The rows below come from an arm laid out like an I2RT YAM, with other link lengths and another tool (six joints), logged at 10 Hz.
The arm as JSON. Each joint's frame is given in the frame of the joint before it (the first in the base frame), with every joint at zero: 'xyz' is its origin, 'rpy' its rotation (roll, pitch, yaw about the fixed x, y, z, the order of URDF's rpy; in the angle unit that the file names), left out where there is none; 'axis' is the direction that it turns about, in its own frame. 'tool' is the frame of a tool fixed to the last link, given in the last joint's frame.
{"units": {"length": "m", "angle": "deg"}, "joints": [
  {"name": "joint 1", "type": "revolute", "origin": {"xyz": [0.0, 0.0, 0.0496]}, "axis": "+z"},
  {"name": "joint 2", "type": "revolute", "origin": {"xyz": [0.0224, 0.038, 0.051], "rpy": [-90.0, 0.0, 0.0]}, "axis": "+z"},
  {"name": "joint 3", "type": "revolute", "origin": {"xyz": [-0.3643, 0.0, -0.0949], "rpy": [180.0, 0.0, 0.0]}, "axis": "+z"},
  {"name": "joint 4", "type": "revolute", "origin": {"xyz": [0.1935, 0.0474, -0.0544]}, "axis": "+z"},
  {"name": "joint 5", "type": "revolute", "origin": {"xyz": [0.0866, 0.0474, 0.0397], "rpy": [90.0, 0.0, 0.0]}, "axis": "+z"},
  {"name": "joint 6", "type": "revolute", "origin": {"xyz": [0.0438, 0.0, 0.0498], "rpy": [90.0, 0.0, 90.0]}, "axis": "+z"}
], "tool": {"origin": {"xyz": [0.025, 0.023, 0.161], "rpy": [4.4, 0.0, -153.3]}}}
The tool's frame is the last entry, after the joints.
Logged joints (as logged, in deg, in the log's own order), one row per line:
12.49 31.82 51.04 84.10 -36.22 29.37
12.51 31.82 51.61 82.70 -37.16 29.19
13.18 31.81 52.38 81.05 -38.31 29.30
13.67 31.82 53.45 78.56 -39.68 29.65
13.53 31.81 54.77 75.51 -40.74 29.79
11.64 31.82 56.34 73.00 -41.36 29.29
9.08 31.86 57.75 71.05 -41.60 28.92
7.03 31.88 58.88 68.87 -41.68 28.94
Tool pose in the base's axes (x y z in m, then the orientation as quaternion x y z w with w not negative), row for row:
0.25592 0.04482 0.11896 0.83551 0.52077 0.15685 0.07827
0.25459 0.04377 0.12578 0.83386 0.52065 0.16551 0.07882
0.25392 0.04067 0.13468 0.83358 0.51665 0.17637 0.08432
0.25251 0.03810 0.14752 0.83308 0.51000 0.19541 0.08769
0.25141 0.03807 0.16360 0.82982 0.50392 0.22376 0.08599
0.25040 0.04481 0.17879 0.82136 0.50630 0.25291 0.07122
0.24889 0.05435 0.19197 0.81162 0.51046 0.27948 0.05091
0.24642 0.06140 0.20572 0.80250 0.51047 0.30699 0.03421
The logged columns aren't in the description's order. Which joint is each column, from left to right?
Columns, left to right: joint 5, joint 1, joint 3, joint 2, joint 4, joint 6.
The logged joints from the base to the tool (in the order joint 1, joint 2, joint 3, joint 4, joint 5, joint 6), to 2 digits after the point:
31.82 84.10 51.04 -36.22 12.49 29.37
31.82 82.70 51.61 -37.16 12.51 29.19
31.81 81.05 52.38 -38.31 13.18 29.30
31.82 78.56 53.45 -39.68 13.67 29.65
31.81 75.51 54.77 -40.74 13.53 29.79
31.82 73.00 56.34 -41.36 11.64 29.29
31.86 71.05 57.75 -41.60 9.08 28.92
31.88 68.87 58.88 -41.68 7.03 28.94

